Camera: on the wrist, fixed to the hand. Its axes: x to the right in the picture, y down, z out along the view.
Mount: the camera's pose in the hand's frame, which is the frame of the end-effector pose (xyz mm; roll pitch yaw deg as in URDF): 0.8 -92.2 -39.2 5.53 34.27 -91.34
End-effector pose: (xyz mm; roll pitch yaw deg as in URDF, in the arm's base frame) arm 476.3 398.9 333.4 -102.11 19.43 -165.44
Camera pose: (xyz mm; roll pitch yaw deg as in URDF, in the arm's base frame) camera 439.1 408.9 425.9 -35.30 -61.60 142.09
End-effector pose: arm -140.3 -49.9 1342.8 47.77 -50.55 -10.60
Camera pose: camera -74.0 -95.8 1283.3 89.69 40.10 -21.02
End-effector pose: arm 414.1 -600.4 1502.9 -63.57 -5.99 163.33
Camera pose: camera 441.7 -529.2 1567.7 13.76 -28.98 68.72
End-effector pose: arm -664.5 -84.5 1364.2 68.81 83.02 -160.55
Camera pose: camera -569.8 -54.5 1351.2 -85.30 5.69 6.30
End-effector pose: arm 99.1 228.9 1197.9 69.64 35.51 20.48
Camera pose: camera 43.6 213.2 1116.0 -101.90 51.15 177.94
